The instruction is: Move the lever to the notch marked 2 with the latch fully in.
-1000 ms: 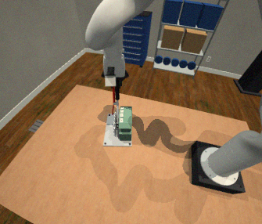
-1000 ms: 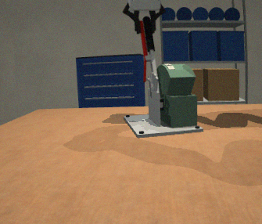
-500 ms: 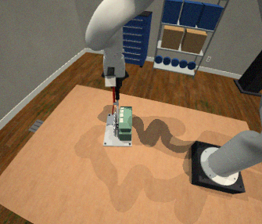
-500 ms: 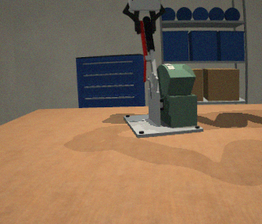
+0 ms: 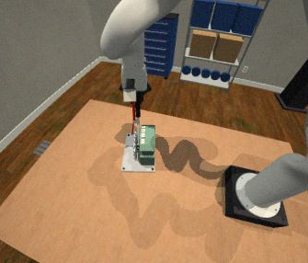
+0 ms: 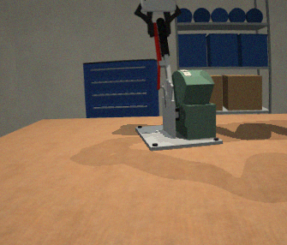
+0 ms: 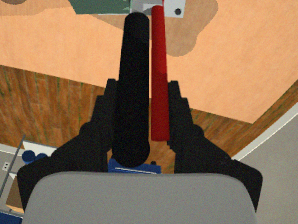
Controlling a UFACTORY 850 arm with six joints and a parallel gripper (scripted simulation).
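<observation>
Now: hand 10 mm short of the red bar, 50 mm to the right of it and 100 mm above it.
</observation>
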